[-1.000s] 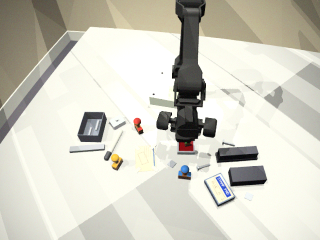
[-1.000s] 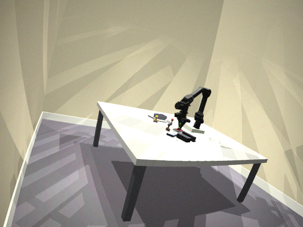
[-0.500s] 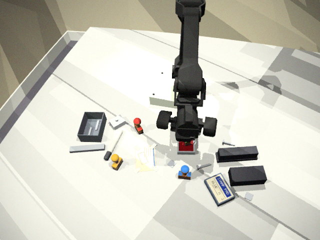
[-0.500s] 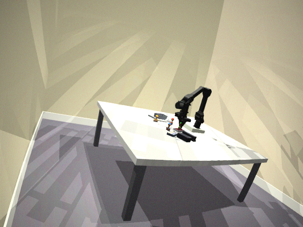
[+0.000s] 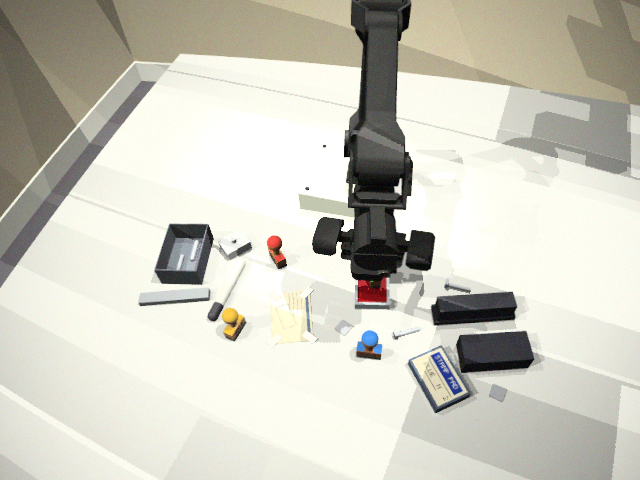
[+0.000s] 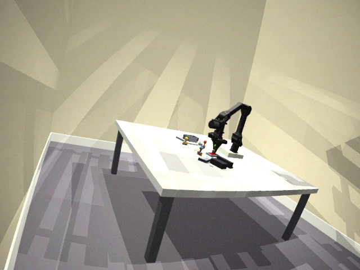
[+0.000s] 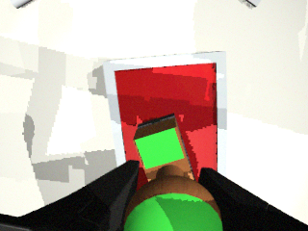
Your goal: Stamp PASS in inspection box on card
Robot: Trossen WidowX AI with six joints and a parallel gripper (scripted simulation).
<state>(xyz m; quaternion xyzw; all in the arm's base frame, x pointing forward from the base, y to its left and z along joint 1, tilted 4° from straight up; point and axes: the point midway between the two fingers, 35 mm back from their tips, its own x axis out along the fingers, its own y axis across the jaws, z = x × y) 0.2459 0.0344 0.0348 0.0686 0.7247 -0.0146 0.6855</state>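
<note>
Now: gripper tip 4 cm above the red ink pad. The rest, counted from my gripper tip: cream card (13 cm to the right, 7 cm ahead, 5 cm below); blue-knobbed stamp (13 cm ahead, 3 cm below); green-knobbed stamp (right at my gripper tip).
</note>
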